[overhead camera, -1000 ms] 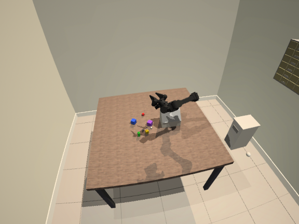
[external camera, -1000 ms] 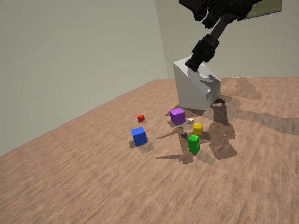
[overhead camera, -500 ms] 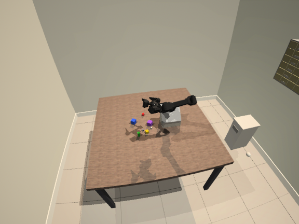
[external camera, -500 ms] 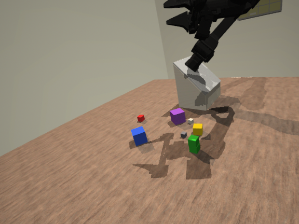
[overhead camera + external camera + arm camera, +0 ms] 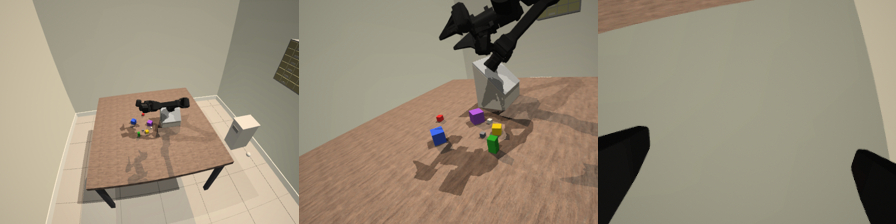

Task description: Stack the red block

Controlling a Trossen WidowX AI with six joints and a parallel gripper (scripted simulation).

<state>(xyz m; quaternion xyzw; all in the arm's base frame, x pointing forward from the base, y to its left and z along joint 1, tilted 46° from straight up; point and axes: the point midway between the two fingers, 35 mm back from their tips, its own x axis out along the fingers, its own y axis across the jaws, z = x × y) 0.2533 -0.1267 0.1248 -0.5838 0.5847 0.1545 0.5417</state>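
Now: gripper tip 30 cm above the red block, 15 cm to the left of it and 3 cm past it. Also, from my gripper tip: yellow cube (30 cm below, 13 cm to the left); then purple cube (29 cm below, 6 cm behind, 3 cm to the left); then blue cube (29 cm below, 10 cm ahead, 5 cm to the right).
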